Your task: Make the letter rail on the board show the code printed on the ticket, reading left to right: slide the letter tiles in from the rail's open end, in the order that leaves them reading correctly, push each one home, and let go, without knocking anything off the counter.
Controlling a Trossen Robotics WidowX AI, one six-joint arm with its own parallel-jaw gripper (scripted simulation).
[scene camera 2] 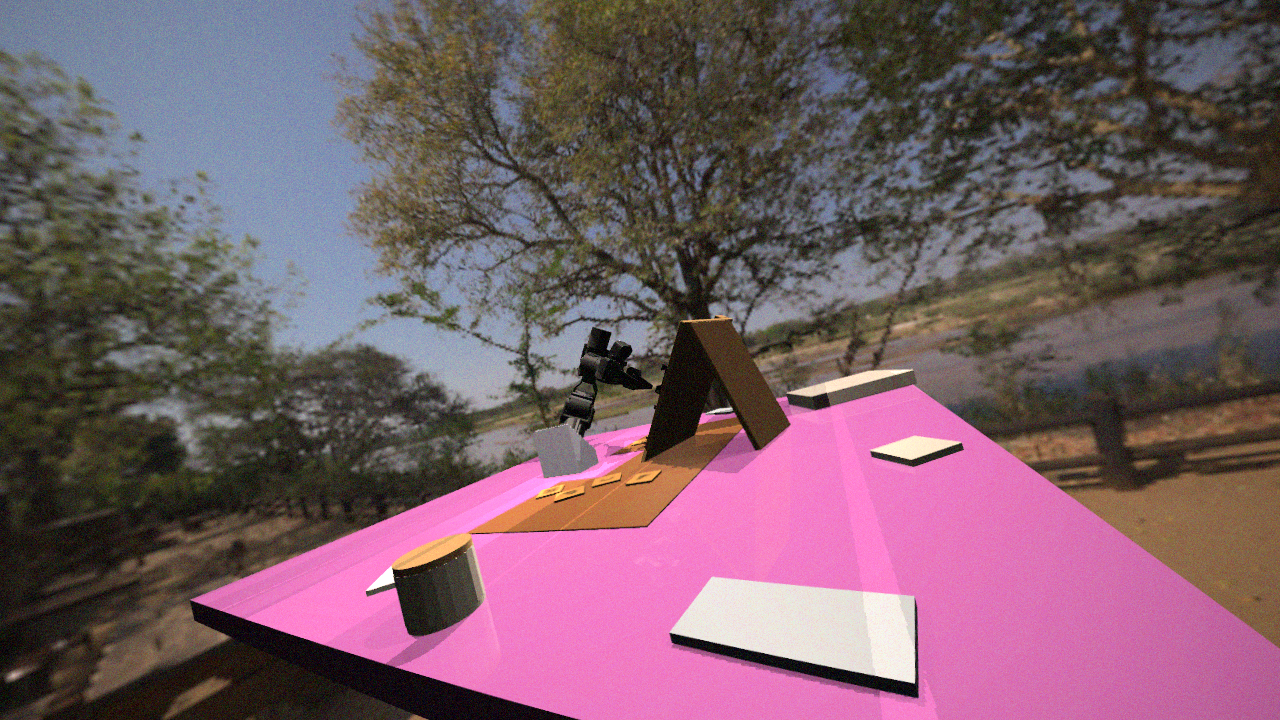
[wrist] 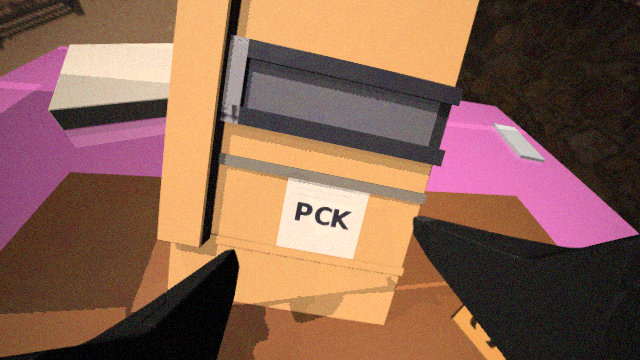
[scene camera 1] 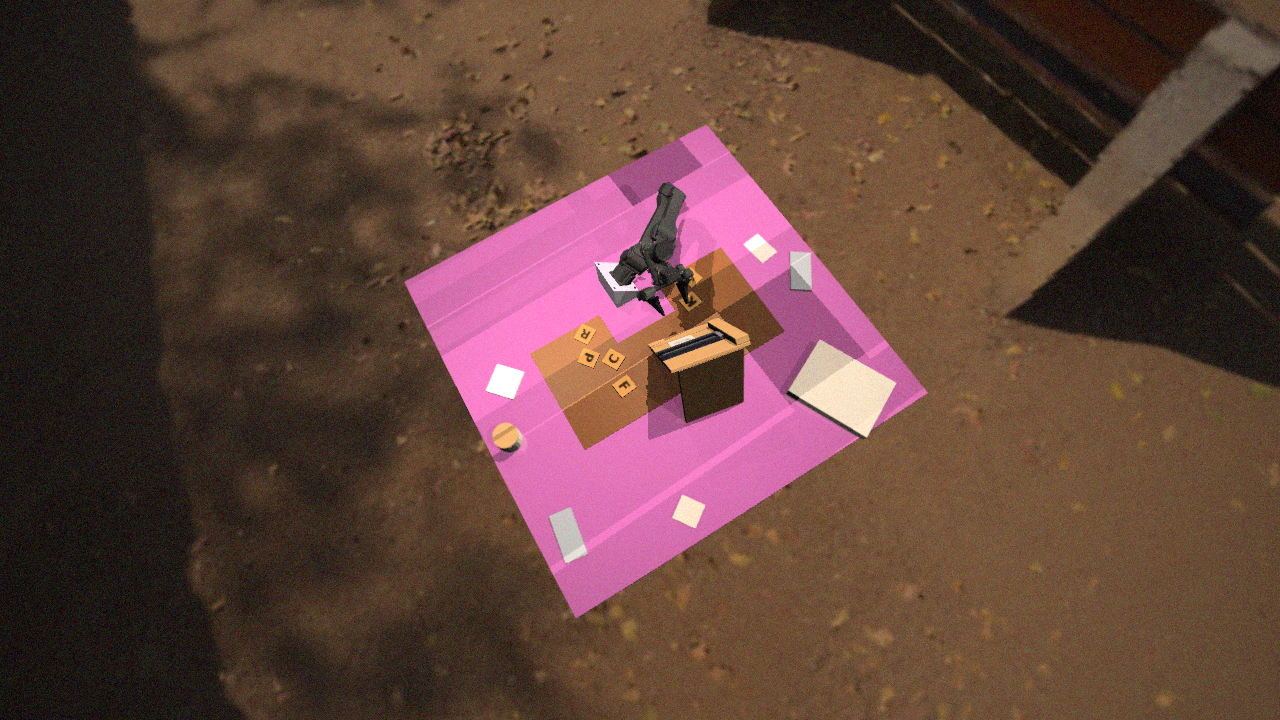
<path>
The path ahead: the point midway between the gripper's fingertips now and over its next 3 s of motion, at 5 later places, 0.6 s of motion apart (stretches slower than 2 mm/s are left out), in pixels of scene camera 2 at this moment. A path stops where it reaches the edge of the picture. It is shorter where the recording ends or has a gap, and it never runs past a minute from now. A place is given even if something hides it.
My gripper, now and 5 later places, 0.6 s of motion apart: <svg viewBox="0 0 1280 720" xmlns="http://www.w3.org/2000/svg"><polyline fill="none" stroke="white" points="644,385 640,395 640,368 640,345 630,344 612,360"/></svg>
</path>
